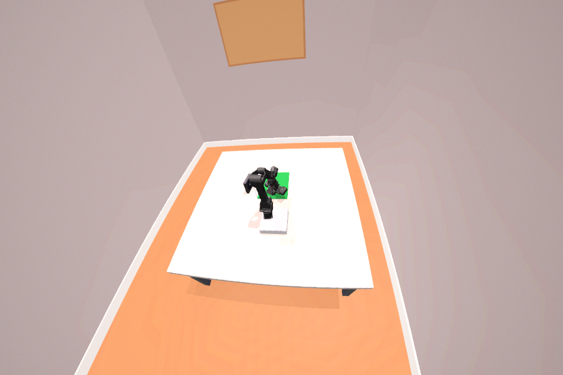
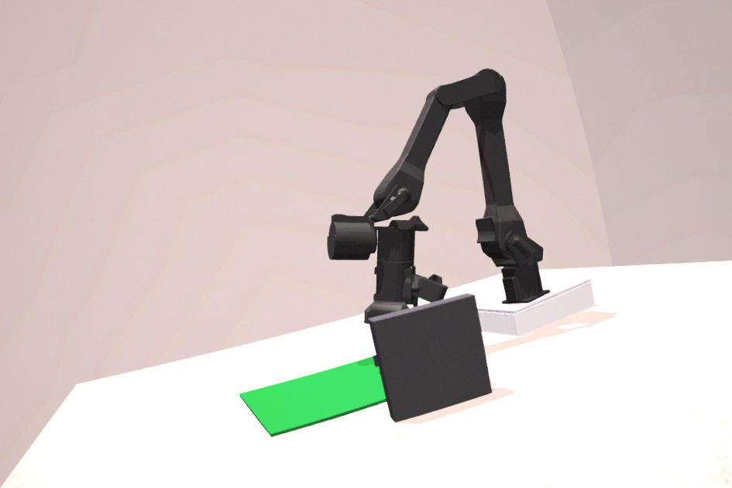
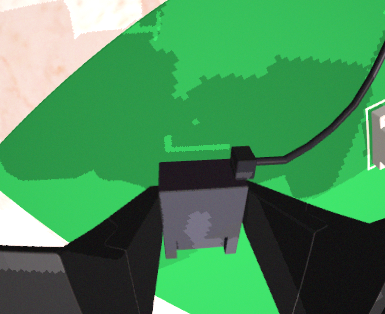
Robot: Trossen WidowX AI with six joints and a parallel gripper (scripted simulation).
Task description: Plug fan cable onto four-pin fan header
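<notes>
The green board lies 10 cm ahead of my gripper tip, 3 cm to the left of it and 2 cm below it. Also, from my gripper tip: white four-pin header (8 cm to the left, 4 cm ahead, 1 cm below); then dark square fan (22 cm to the left, 9 cm ahead, 5 cm above); then dark fan plug (1 cm ahead).
</notes>
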